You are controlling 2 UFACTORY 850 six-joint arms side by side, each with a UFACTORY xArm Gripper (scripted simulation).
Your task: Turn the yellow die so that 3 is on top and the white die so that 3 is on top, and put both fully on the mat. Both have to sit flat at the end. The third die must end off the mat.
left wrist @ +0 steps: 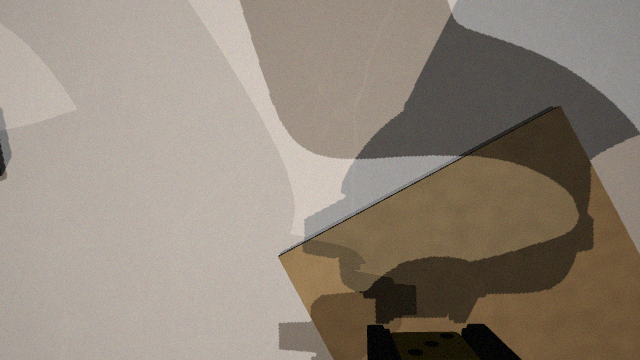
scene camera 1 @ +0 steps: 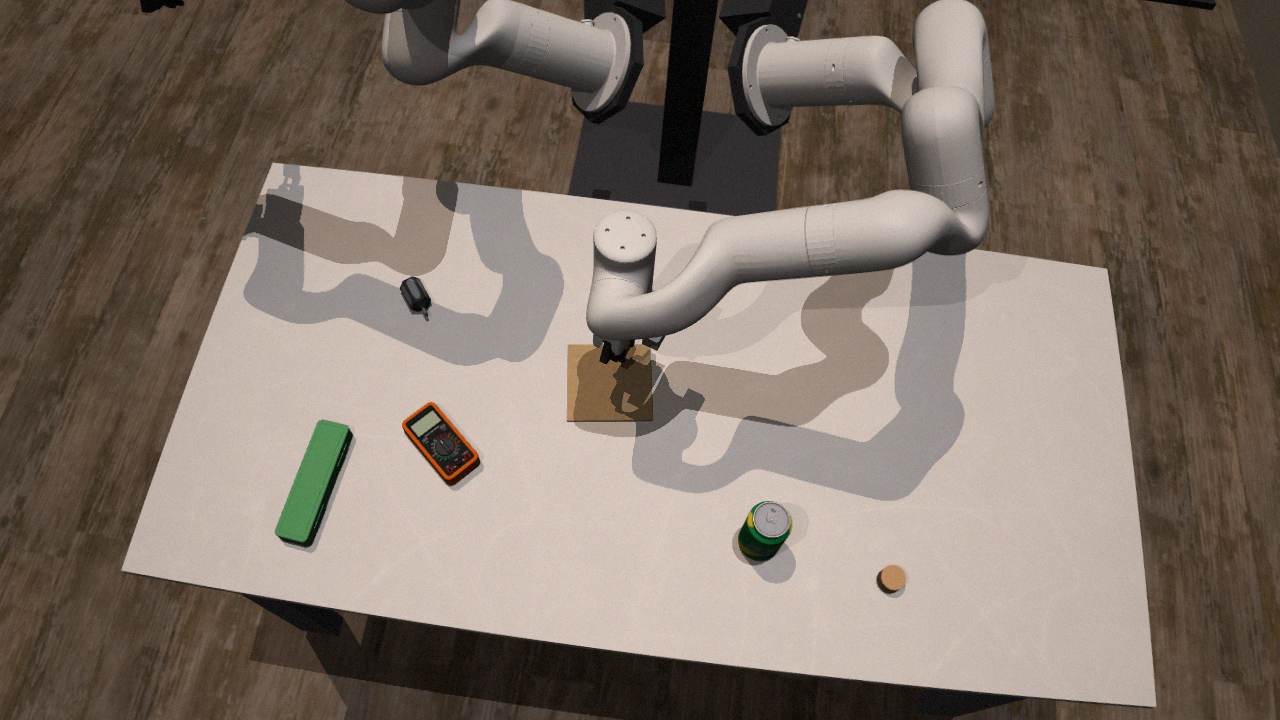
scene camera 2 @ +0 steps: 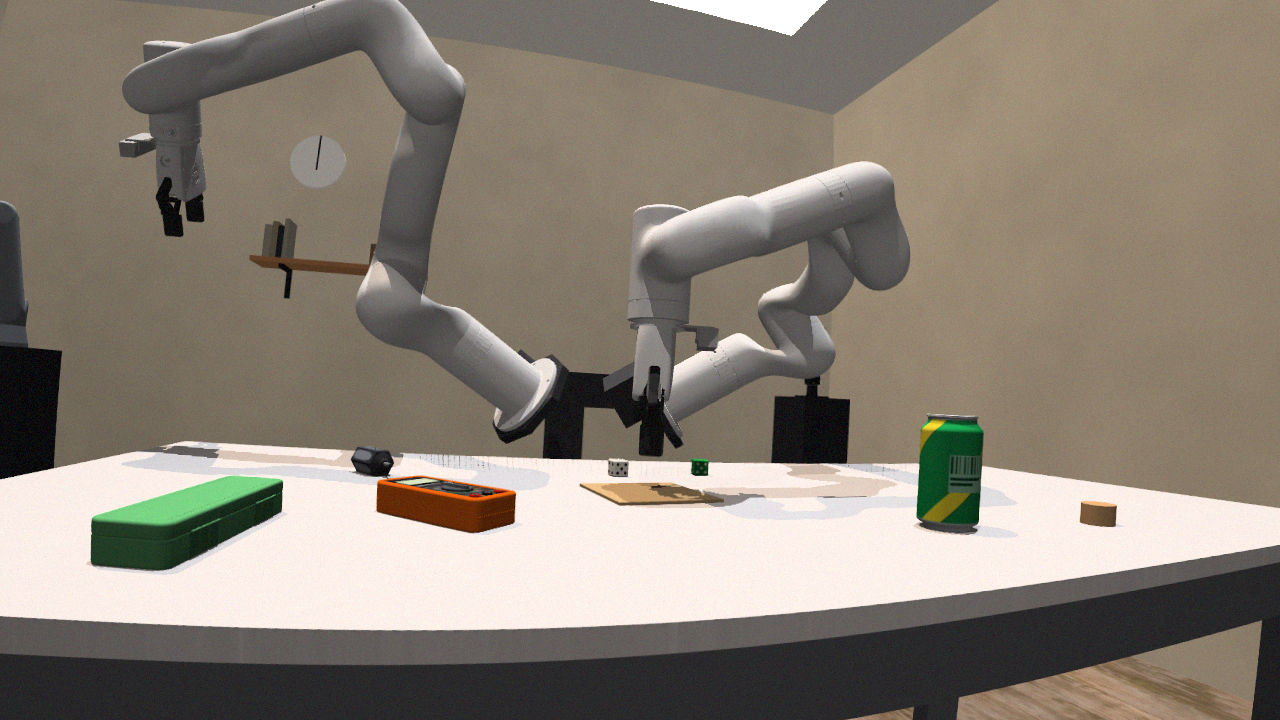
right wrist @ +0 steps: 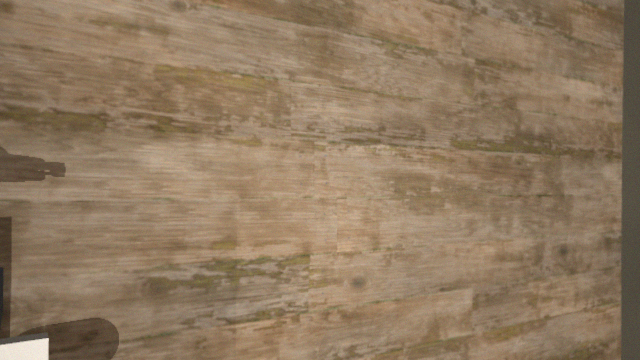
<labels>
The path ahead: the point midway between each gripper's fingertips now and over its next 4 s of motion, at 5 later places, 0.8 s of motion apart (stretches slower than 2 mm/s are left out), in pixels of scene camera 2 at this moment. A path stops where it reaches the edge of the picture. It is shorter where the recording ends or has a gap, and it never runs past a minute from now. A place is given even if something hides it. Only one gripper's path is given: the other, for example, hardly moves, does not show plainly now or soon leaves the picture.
The left gripper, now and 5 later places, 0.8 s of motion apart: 650,454; 649,482; 649,485; 650,452; 653,412; 653,412
</labels>
